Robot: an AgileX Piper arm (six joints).
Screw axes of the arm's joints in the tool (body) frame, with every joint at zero. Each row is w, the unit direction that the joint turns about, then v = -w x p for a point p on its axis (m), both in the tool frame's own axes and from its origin. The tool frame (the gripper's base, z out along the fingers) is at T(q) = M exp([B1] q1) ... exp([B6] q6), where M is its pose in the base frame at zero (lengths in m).
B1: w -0.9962 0 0.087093 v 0 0.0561 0
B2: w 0 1 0 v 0.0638 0 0.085
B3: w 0 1 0 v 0.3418 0 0.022
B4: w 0 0 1 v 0 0 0
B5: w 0 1 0 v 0.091 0 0
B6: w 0 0 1 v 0 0 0
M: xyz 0.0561 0 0.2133 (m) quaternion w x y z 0.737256 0 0.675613 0
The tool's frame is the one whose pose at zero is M.
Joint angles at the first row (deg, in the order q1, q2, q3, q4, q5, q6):
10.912, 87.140, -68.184, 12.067, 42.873, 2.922
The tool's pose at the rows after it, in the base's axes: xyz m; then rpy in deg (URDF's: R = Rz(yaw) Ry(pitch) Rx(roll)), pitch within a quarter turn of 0, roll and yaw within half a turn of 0:
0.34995, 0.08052, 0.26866, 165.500, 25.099, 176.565
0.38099, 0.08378, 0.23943, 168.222, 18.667, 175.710
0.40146, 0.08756, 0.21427, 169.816, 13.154, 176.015
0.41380, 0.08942, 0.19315, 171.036, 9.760, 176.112
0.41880, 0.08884, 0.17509, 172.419, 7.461, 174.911
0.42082, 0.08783, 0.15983, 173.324, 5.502, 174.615
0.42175, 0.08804, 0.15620, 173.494, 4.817, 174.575
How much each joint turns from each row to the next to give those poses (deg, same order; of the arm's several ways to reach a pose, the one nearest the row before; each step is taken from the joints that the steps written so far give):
0.001, 9.405, -6.705, -0.821, 3.343, 2.345
-0.050, 9.107, -6.780, -2.646, 4.128, 3.657
0.000, 7.014, -5.473, -0.581, 4.116, 0.941
0.000, 4.776, -3.146, -0.563, 1.907, 0.609
0.000, 2.867, -0.784, -1.171, 0.305, 1.944
-0.107, 2.094, -0.115, -0.440, 0.108, 0.496
0.000, 0.678, -0.358, 0.000, 0.380, 0.091

